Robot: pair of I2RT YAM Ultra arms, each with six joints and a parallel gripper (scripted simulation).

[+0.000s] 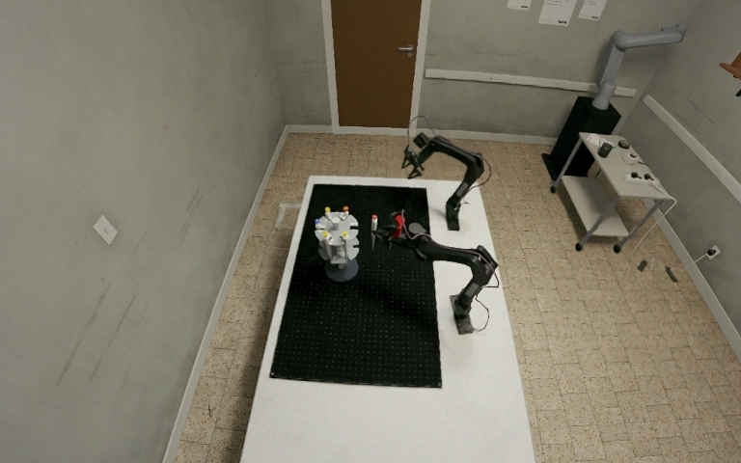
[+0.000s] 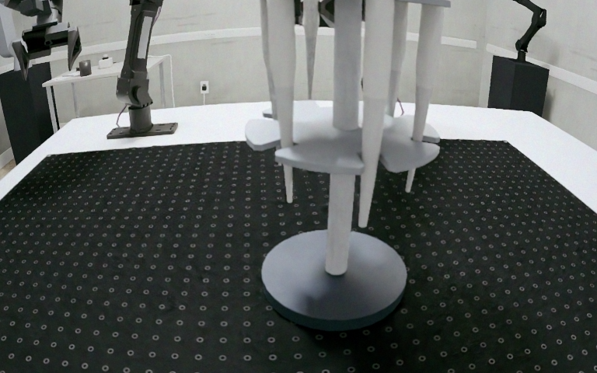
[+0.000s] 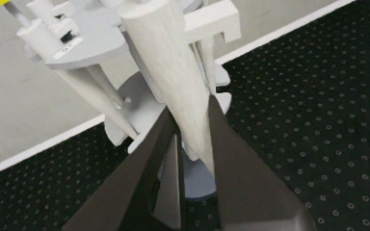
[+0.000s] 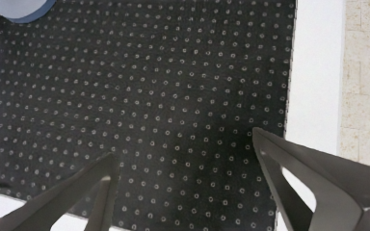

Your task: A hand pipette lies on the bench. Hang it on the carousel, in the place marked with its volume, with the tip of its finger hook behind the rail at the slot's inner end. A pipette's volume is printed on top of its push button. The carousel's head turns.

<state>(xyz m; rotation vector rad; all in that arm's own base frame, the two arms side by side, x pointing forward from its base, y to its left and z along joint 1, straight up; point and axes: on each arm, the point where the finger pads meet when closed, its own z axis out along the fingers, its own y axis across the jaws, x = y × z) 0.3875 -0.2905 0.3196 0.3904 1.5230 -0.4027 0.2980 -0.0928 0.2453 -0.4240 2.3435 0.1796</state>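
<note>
Right now the white pipette is 20 mm below my left hand and 10 mm to the right of it.
</note>
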